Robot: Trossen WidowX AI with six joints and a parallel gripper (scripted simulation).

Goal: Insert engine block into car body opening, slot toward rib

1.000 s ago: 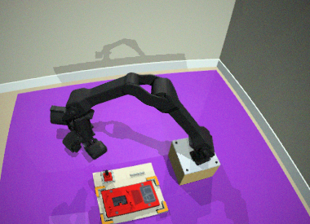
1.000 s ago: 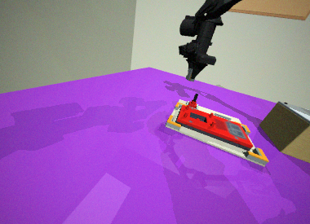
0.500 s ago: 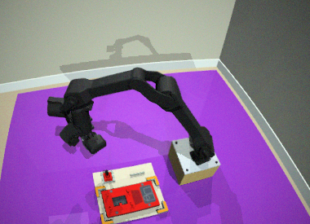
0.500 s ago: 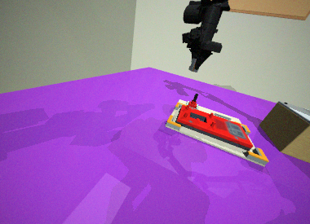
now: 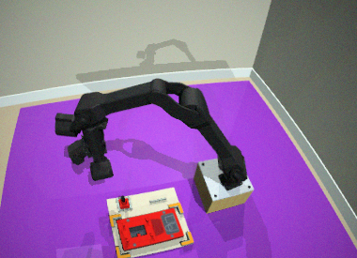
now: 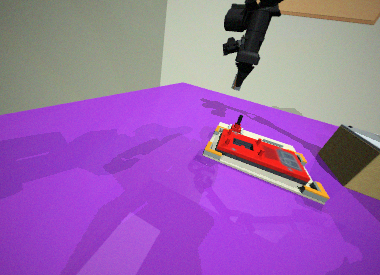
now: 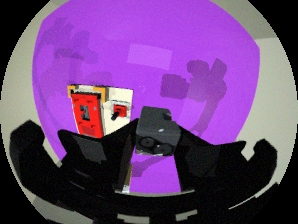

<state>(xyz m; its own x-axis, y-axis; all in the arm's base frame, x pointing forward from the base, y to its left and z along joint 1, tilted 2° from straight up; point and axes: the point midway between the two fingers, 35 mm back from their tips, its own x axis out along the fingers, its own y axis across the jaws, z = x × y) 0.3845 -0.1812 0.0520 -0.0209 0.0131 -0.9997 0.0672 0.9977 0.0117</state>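
The red-and-black post is 30 mm behind my gripper tip, 90 mm to the left of it and 100 mm below it. From my gripper tip the other things lie so: dark grey engine block: 10 mm to the right, 10 mm above.
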